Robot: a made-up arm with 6 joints. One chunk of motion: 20 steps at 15 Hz.
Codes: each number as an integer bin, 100 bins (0 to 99) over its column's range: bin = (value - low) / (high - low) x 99, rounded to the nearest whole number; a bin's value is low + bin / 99 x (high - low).
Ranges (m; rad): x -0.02..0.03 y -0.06..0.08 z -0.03..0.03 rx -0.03..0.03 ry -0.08..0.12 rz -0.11..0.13
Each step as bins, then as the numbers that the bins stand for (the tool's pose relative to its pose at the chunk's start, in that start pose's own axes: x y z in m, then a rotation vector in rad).
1 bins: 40 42 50 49 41 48
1 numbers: 0.0002 -0.0006 0.0003 -0.0003 0.0028 0.0064
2 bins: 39 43 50 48 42 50
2 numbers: -0.0003 0.0008 0.0003 -0.0009 0.0048 0.0112
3 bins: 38 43 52 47 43 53
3 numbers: -0.0008 0.0008 0.0015 -0.0015 0.0069 0.0185
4 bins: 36 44 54 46 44 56
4 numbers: -0.0018 0.0022 0.0027 -0.0021 0.0089 0.0258
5 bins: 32 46 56 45 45 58
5 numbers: -0.0038 0.0051 0.0039 -0.0027 0.0109 0.0306
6 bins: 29 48 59 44 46 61
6 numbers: -0.0054 0.0079 0.0058 -0.0033 0.0129 0.0379
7 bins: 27 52 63 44 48 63
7 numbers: -0.0064 0.0135 0.0082 -0.0033 0.0170 0.0427
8 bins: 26 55 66 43 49 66
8 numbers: -0.0069 0.0178 0.0100 -0.0039 0.0190 0.0500
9 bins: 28 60 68 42 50 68
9 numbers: -0.0059 0.0248 0.0112 -0.0045 0.0210 0.0548
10 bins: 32 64 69 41 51 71
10 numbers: -0.0038 0.0305 0.0118 -0.0052 0.0230 0.0621
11 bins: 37 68 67 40 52 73
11 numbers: -0.0013 0.0362 0.0106 -0.0058 0.0251 0.0670
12 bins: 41 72 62 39 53 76
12 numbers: 0.0007 0.0418 0.0076 -0.0064 0.0271 0.0742
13 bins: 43 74 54 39 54 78
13 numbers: 0.0017 0.0446 0.0027 -0.0064 0.0291 0.0791
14 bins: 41 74 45 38 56 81
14 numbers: 0.0007 0.0446 -0.0027 -0.0070 0.0331 0.0864
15 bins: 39 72 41 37 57 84
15 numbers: -0.0003 0.0418 -0.0052 -0.0076 0.0352 0.0936
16 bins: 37 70 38 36 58 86
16 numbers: -0.0013 0.0390 -0.0070 -0.0082 0.0372 0.0985
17 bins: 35 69 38 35 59 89
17 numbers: -0.0023 0.0376 -0.0070 -0.0088 0.0392 0.1058
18 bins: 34 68 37 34 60 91
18 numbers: -0.0028 0.0362 -0.0076 -0.0094 0.0412 0.1106
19 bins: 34 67 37 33 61 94
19 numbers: -0.0028 0.0347 -0.0076 -0.0100 0.0432 0.1179
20 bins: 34 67 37 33 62 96
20 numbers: -0.0028 0.0347 -0.0076 -0.0100 0.0453 0.1227
